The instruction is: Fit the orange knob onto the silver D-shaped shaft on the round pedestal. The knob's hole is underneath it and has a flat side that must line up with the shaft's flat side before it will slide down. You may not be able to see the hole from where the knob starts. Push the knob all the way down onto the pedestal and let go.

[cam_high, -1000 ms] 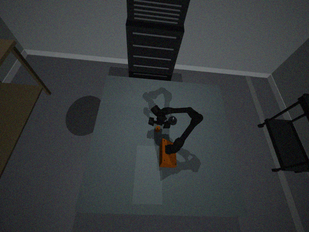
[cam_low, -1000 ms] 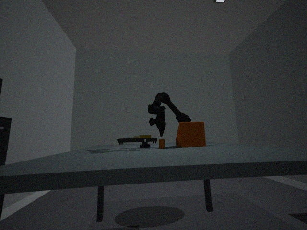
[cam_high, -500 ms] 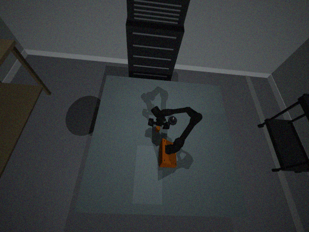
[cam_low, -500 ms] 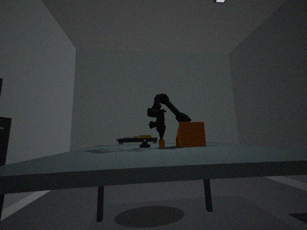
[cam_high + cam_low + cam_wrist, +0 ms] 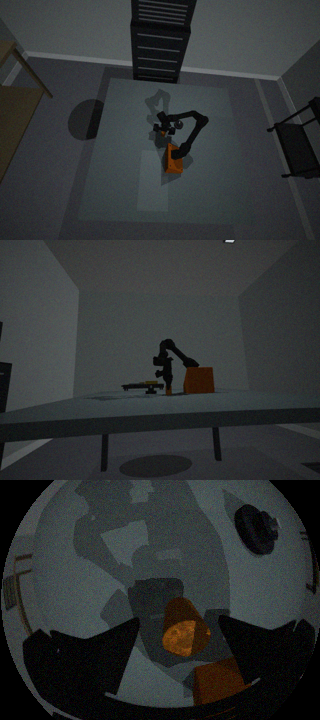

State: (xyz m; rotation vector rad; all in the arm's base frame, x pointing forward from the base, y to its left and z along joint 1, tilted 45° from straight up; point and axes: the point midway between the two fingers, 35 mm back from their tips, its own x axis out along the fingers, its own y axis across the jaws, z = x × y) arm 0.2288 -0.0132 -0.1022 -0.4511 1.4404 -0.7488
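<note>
My gripper tip is now 1 cm below the orange knob. Also, from my gripper tip: dark round pedestal: 15 cm to the right, 10 cm ahead.
</note>
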